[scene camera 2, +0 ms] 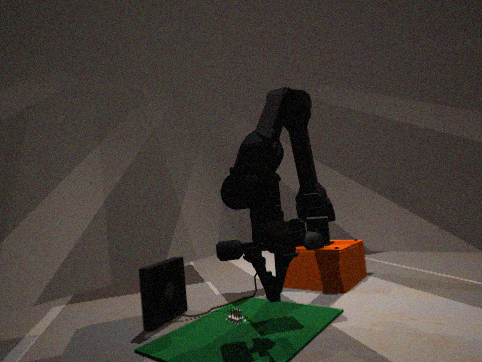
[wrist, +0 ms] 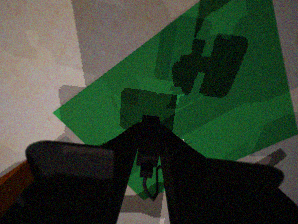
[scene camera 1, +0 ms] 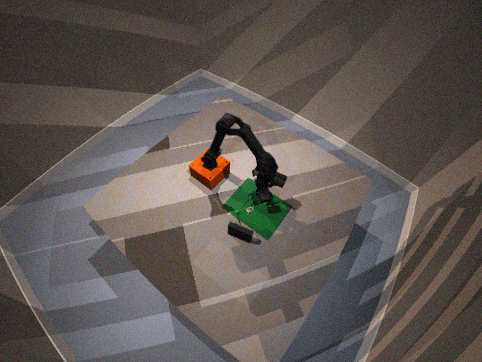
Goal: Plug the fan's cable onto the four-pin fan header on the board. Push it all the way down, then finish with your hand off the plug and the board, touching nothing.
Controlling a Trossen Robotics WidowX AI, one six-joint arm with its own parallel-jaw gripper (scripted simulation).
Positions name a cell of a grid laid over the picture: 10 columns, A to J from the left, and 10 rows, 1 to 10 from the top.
Labels:
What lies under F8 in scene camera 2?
My gripper.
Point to a black fan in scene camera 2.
D8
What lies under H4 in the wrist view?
A green board.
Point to a black fan plug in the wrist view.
F7

